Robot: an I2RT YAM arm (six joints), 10 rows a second.
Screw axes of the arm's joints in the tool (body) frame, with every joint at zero. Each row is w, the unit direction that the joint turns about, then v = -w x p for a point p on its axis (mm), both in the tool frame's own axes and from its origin. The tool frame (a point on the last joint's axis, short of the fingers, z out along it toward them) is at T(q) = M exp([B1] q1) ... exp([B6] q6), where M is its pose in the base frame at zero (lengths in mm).
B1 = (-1, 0, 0, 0, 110.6, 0)
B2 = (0, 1, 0, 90.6, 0, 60)
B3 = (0, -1, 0, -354.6, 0, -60)
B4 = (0, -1, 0, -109.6, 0, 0)
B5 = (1, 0, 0, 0, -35.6, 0)
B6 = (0, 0, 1, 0, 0, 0)
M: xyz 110.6 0 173.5 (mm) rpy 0 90 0 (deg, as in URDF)
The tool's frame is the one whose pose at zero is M.
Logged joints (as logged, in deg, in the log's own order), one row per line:
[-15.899, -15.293, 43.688, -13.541, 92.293, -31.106]
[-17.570, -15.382, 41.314, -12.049, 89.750, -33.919]
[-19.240, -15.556, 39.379, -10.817, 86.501, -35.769]
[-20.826, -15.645, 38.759, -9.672, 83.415, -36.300]
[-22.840, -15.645, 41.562, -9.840, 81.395, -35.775]
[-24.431, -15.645, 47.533, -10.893, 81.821, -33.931]
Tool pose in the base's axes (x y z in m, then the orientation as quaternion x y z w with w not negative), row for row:
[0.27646, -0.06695, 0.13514, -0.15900, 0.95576, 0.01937, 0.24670]
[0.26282, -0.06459, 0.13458, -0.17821, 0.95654, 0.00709, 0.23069]
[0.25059, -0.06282, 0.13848, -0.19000, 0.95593, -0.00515, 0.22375]
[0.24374, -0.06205, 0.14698, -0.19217, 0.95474, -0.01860, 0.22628]
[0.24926, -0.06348, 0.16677, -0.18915, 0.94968, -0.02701, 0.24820]
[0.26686, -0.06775, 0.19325, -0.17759, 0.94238, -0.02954, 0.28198]
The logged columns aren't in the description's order. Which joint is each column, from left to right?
Columns, left to right: q4, q1, q3, q5, q2, q6.
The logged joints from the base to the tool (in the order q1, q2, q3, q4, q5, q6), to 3 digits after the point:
[-15.293, 92.293, 43.688, -15.899, -13.541, -31.106]
[-15.382, 89.750, 41.314, -17.570, -12.049, -33.919]
[-15.556, 86.501, 39.379, -19.240, -10.817, -35.769]
[-15.645, 83.415, 38.759, -20.826, -9.672, -36.300]
[-15.645, 81.395, 41.562, -22.840, -9.840, -35.775]
[-15.645, 81.821, 47.533, -24.431, -10.893, -33.931]

